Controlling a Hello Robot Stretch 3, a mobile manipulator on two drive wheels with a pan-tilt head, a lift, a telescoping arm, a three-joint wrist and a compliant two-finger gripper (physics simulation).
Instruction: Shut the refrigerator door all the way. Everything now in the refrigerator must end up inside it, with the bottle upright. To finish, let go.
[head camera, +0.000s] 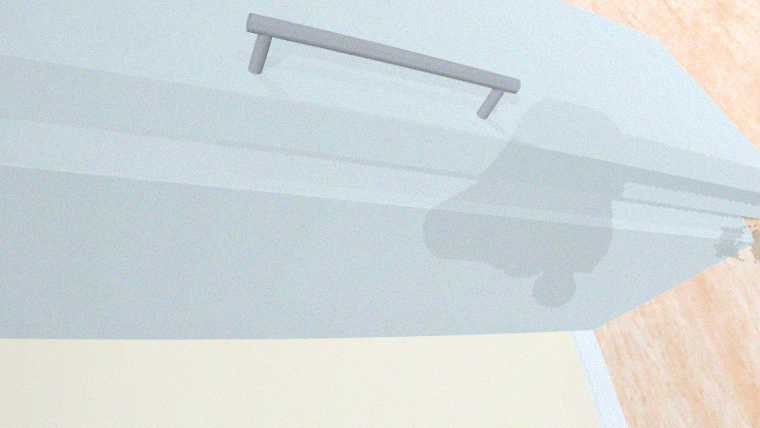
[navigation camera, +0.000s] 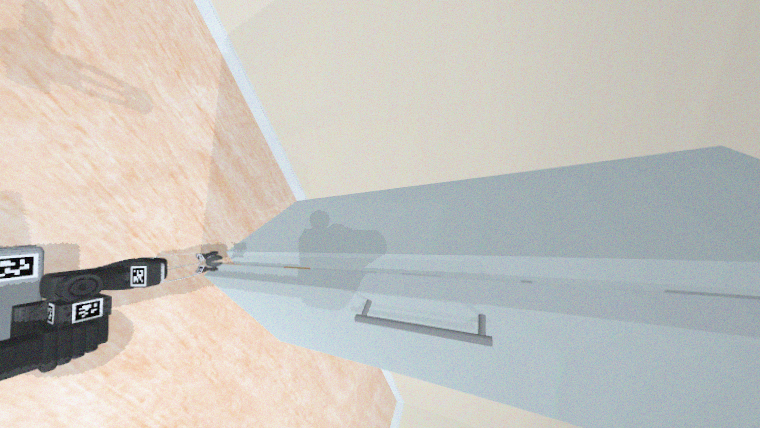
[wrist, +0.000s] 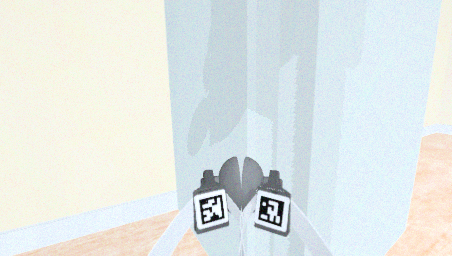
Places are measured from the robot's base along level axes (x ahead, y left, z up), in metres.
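Pixels of known places: gripper, fingertip midpoint: (navigation camera: 221, 259) (wrist: 240, 175).
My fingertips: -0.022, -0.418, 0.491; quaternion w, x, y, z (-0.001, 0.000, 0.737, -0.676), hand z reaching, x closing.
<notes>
Behind a point stands the place of what it marks, as x, y, z.
The pale blue refrigerator (head camera: 212, 265) {0.076, -0.875, 1.169} (navigation camera: 531, 217) {0.061, -0.851, 1.319} (wrist: 185, 30) {0.139, -0.976, 0.708} shows its side panel and its door (head camera: 132, 31) {-0.182, -0.626, 1.312} (navigation camera: 558, 382) {-0.367, -0.781, 1.338} (wrist: 385, 90) {-0.322, -0.744, 0.536}. The door stands slightly ajar, with a narrow gap along the body in the navigation view. Its grey bar handle (head camera: 382, 53) {-0.191, -0.557, 1.060} (navigation camera: 422, 326) {-0.186, -0.561, 1.057} is on the front face. My gripper (navigation camera: 215, 259) {-0.022, -0.418, 0.491} (wrist: 240, 175) {-0.022, -0.418, 0.491} is shut and empty, its fingertips together. It points at the refrigerator's door-edge side and is near its low end in the navigation view; contact cannot be told. The bottle and the other contents do not show.
My wrist and arm (navigation camera: 101, 276) {-0.016, -0.180, 0.530} reach in from the left of the navigation view over the wood floor (head camera: 664, 329) {0.208, -0.920, 0.001} (navigation camera: 132, 159) {0.356, -0.371, 0.000} (wrist: 435, 200) {-0.922, -1.250, 0.000}. A cream wall (head camera: 265, 382) {0.339, -1.125, 1.004} (navigation camera: 478, 79) {0.593, -0.964, 1.195} (wrist: 80, 100) {0.524, -1.007, 0.502} with a white baseboard (head camera: 598, 372) {0.365, -1.092, 0.042} (wrist: 100, 217) {0.511, -1.000, 0.058} stands beside the refrigerator. My shadow falls on the refrigerator.
</notes>
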